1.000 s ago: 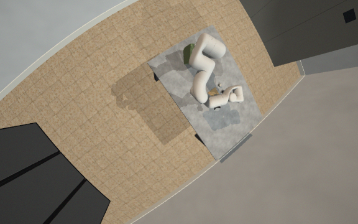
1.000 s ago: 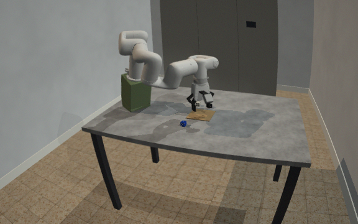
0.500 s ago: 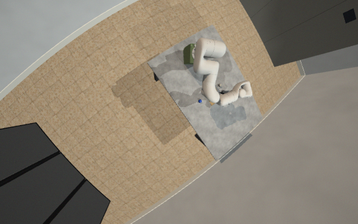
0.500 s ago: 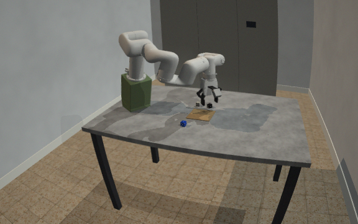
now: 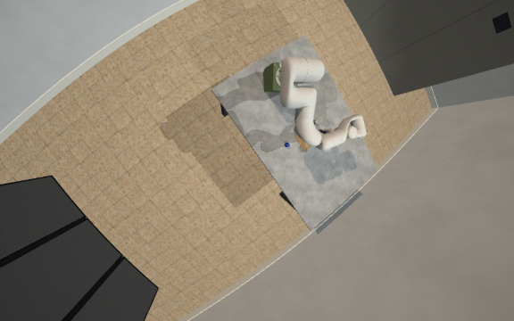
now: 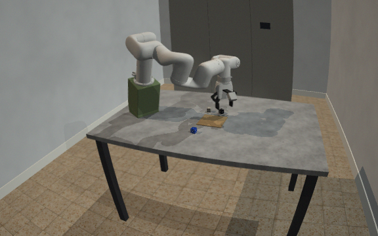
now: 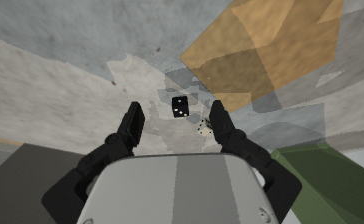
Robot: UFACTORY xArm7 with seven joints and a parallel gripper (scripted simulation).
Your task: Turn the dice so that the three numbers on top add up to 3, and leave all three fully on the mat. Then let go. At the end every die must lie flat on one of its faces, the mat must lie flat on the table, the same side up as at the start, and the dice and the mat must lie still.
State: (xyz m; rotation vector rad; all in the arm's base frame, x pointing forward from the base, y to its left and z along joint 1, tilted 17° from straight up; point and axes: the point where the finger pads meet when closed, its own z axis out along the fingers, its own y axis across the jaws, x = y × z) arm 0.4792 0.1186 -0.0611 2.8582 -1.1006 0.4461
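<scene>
The black die lies 20 mm behind my hand, 10 mm to the left of it and 40 mm below it. Round my hand: tan mat 40 mm behind, 110 mm to the right, 50 mm below; white die 100 mm behind, 20 mm to the left, 40 mm below; blue die 80 mm behind, 260 mm to the right, 40 mm below.
</scene>
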